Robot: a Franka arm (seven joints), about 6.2 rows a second.
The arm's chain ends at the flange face. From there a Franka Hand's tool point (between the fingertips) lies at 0.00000 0.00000 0.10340 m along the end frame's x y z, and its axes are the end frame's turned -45 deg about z.
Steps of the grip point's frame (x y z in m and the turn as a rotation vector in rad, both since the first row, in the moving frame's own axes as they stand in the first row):
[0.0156 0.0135 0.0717 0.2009 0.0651 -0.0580]
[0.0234 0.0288 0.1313 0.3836 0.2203 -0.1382]
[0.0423 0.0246 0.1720 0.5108 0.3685 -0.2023]
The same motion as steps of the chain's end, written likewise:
[0.0310 0.0175 0.0740 0.1881 -0.0960 -0.0580]
[0.0514 0.0456 0.1412 0.4270 -0.1155 -0.1382]
[0.0632 0.0462 0.1918 0.6218 -0.1006 -0.2023]

